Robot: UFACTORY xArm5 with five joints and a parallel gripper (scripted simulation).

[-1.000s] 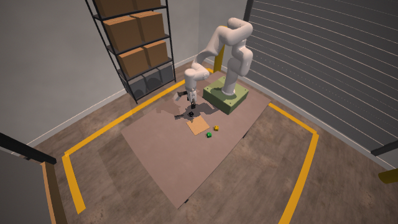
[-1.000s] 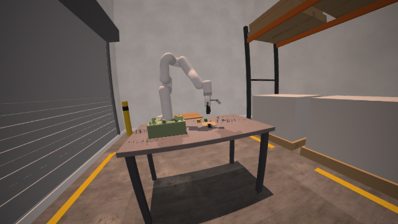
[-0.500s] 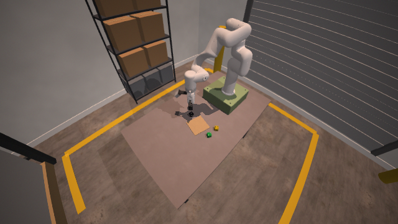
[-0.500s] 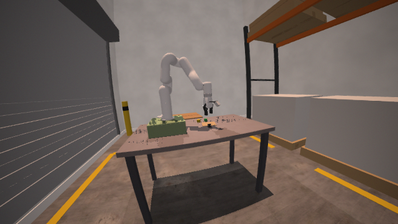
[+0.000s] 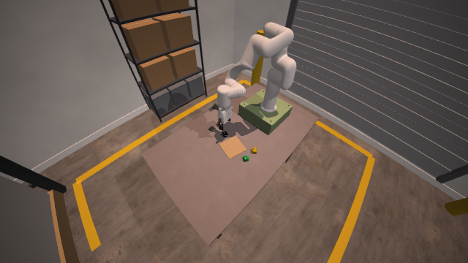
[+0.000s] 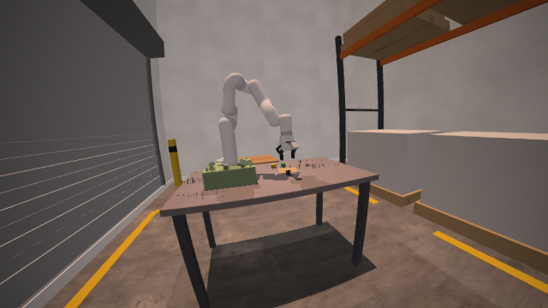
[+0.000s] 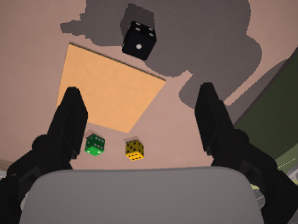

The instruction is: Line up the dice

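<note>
Right now the black die is 11 cm below my hand. From my hand the other things lie so: green die (7 cm ahead, 23 cm to the left, 11 cm below); orange mat (5 cm ahead, 10 cm to the left, 12 cm below); yellow die (1 cm behind, 24 cm to the left, 11 cm below).
</note>
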